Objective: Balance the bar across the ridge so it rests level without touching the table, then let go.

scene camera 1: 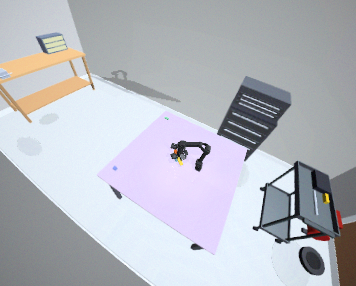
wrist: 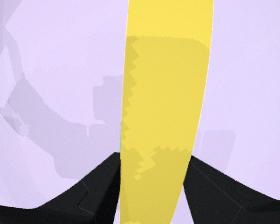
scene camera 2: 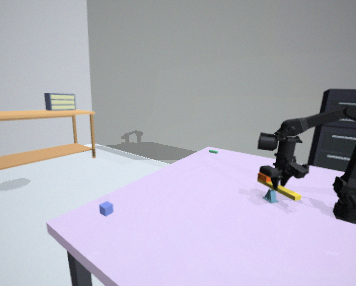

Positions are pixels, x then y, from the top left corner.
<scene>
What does my gripper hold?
A bar.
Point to a bar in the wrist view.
166,56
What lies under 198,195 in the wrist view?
My gripper.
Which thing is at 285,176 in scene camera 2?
My gripper.
</scene>
